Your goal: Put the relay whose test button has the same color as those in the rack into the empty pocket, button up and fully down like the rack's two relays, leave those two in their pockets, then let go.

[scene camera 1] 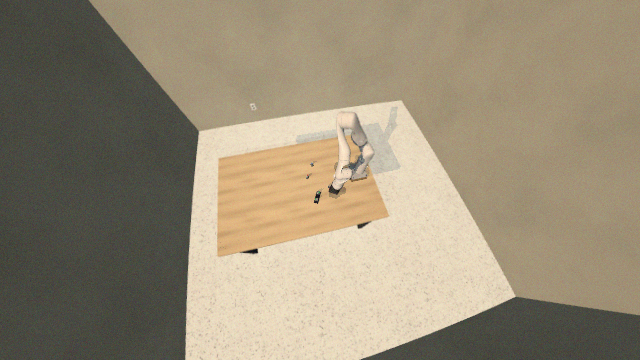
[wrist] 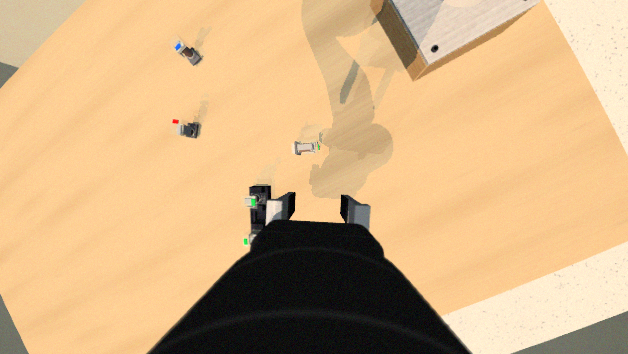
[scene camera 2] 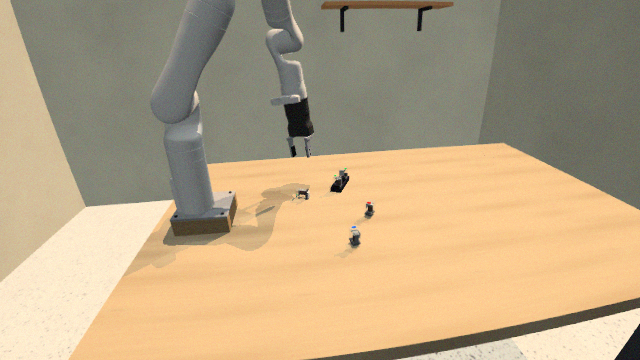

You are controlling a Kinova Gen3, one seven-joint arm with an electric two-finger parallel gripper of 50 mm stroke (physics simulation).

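Frame: origin at the arm's base, x left, y back, z up, level; millimetres.
Where they show: gripper, fingertip midpoint: (scene camera 1: 332,191) (wrist: 317,203) (scene camera 2: 301,156); arm's base, link origin: (scene camera 1: 359,169) (scene camera 2: 197,205).
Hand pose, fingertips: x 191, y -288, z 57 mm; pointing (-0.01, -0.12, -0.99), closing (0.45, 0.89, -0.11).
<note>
Each offset is from my fingertips to the centre of the thing. Level surfaces: height alone.
The black rack @[dx -5, dy -124, dz -96 mm] (scene camera 1: 317,200) (scene camera 2: 336,189) (wrist: 259,187) holds two upright relays with green buttons, one @[dx -34, dy -112, dz -81 mm] (wrist: 251,201) at the end nearer the arm base and one partly hidden by the gripper in the wrist view. The dark pocket between them looks empty. A loose relay with a green button @[dx -79, dy +1, dz -94 mm] (scene camera 2: 303,193) (wrist: 305,147) lies on its side on the table, beside the rack on the arm-base side. My gripper (scene camera 2: 301,151) (wrist: 317,203) is open and empty, high above the table. In the wrist view its left finger overlaps the rack's edge.
A red-button relay @[dx -203, dy -184, dz -86 mm] (scene camera 1: 307,176) (scene camera 2: 369,209) (wrist: 189,130) and a blue-button relay @[dx -327, dy -124, dz -86 mm] (scene camera 1: 312,164) (scene camera 2: 355,236) (wrist: 189,53) stand upright on the wooden table @[dz -108 mm] (scene camera 1: 270,200) (scene camera 2: 475,240) (wrist: 125,225). The arm's base block (scene camera 2: 202,225) (wrist: 465,35) sits at the table's edge.
</note>
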